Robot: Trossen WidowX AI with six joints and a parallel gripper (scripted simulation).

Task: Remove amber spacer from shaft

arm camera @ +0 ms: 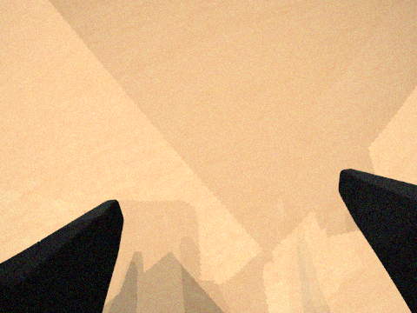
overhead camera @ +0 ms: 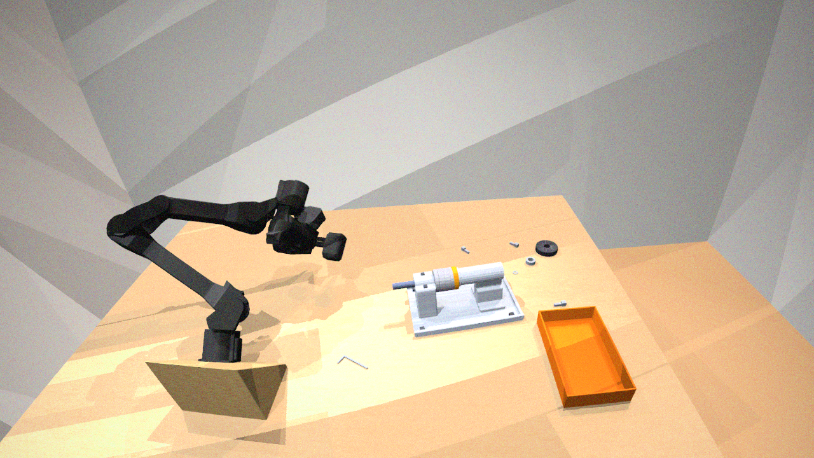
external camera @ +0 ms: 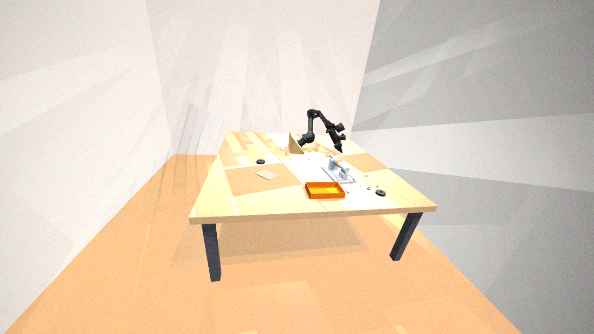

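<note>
Right now my gripper tip is 25 cm short of the blue-grey shaft, 19 cm to the left of it and 4 cm below it. The rest, counted from my gripper tip: allen key 7 cm ahead, 31 cm to the right, 4 cm below; nut 51 cm ahead, 8 cm to the right, 4 cm below; amber spacer 30 cm ahead, 19 cm to the right, 3 cm above.
</note>
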